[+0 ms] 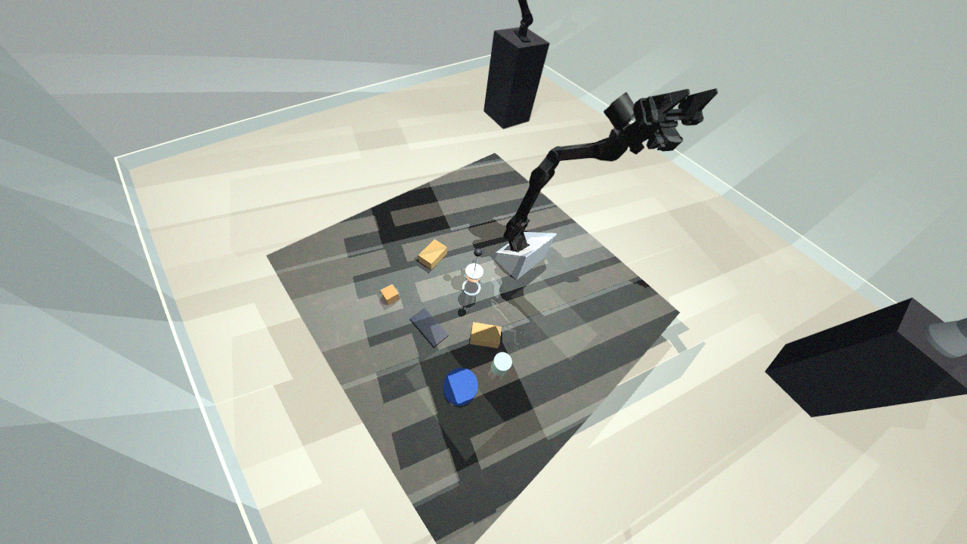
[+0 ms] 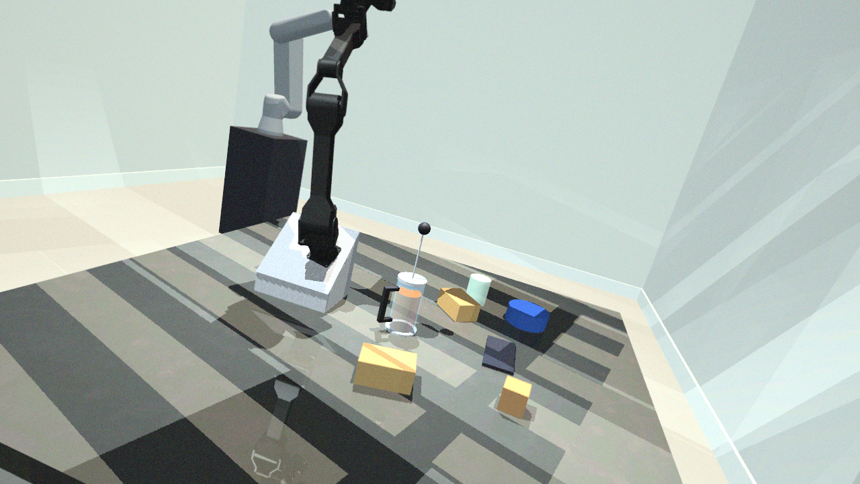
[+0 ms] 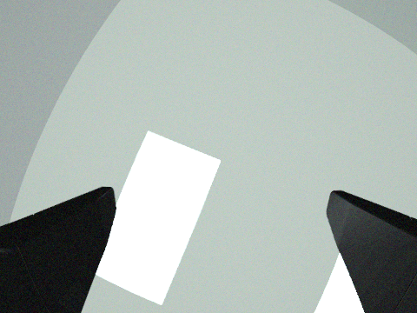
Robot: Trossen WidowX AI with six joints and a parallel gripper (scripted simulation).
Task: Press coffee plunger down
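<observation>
Now: the glass coffee press 750 mm below my gripper tip, 330 mm ahead of it and 240 mm to the right of it. The rest, counted from my gripper tip: pale green cylinder 840 mm below, 440 mm ahead, 110 mm to the left; then dark flat slab 870 mm below, 580 mm ahead, 160 mm to the right; then orange cube 850 mm below, 640 mm ahead, 350 mm to the right.
</observation>
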